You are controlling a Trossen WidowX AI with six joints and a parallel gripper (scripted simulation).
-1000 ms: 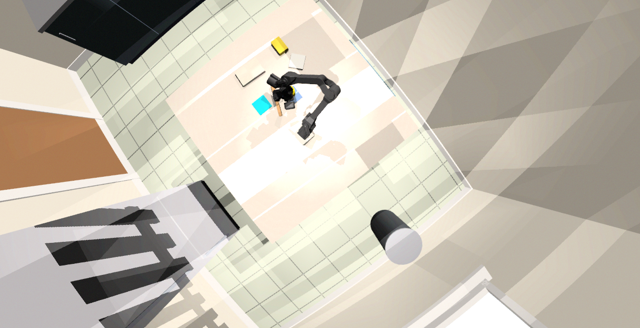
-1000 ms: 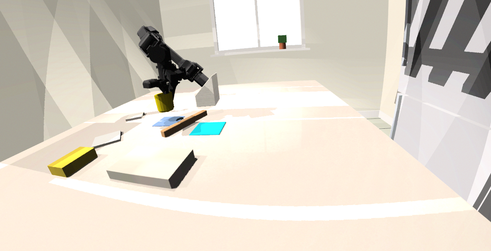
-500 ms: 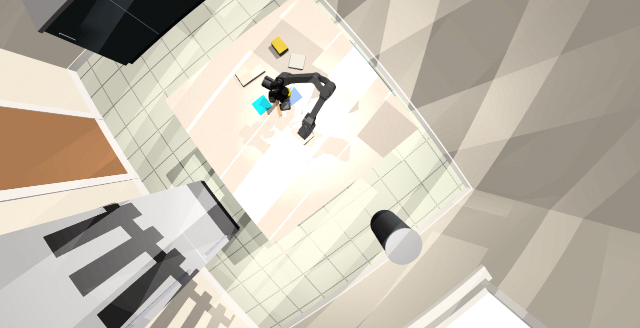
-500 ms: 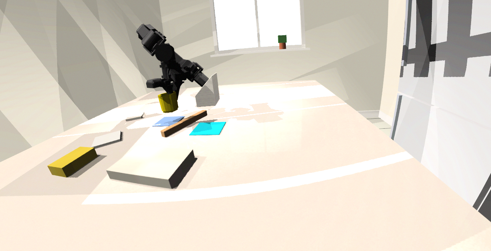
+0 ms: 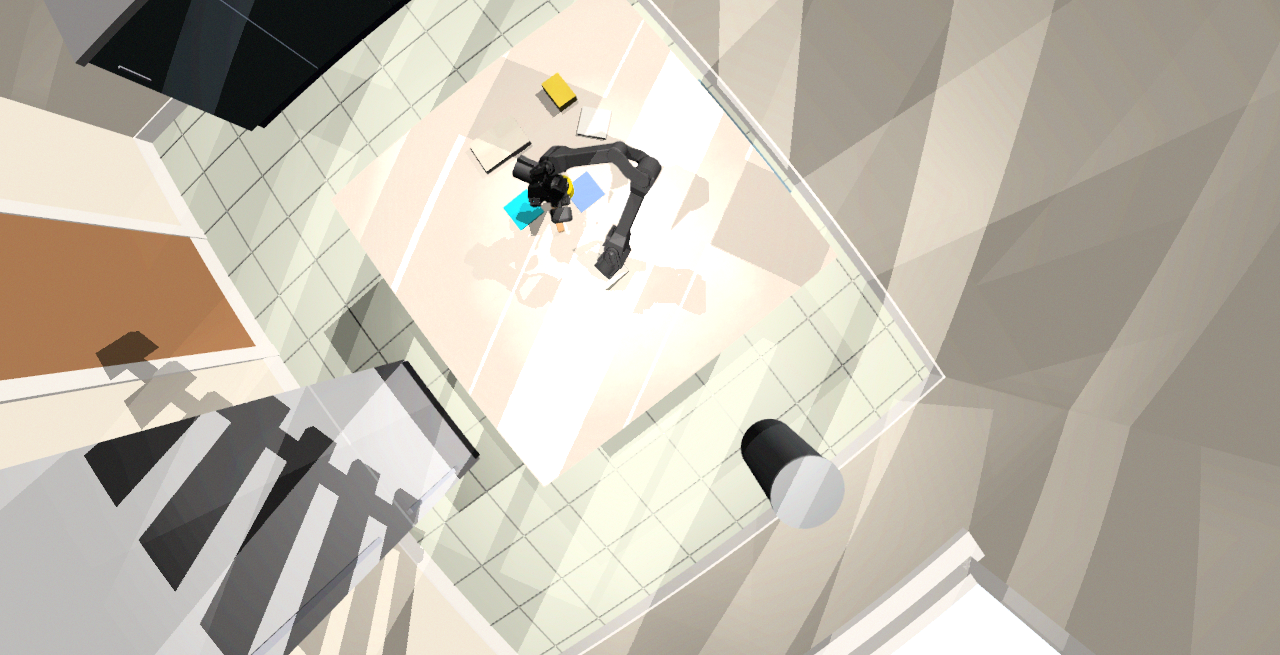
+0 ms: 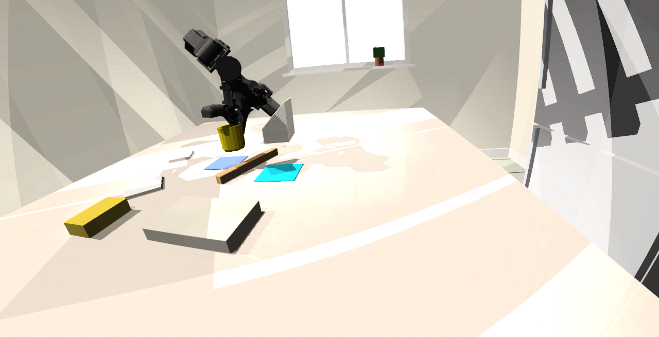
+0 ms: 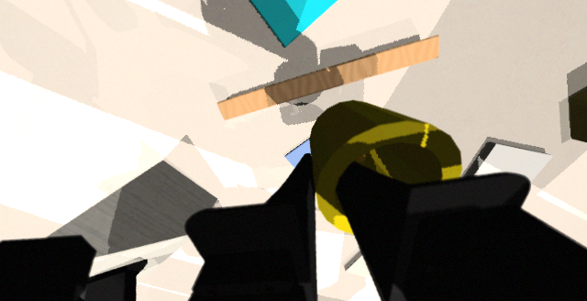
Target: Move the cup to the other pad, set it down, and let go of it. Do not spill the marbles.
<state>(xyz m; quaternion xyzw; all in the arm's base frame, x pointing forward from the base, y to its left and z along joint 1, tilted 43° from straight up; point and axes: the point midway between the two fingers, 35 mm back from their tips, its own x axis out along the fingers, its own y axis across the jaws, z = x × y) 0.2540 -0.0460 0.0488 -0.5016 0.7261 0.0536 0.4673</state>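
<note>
Now: gripper tip 100 mm short of the cyan pad, 120 mm to the right of it and 90 mm above it. The rest, counted from my gripper tip: wooden bar (40 mm ahead, 30 mm to the left, 80 mm below); grey slab (320 mm ahead, 10 mm to the left, 70 mm below); yellow cup (20 mm ahead, 20 mm to the right).
</note>
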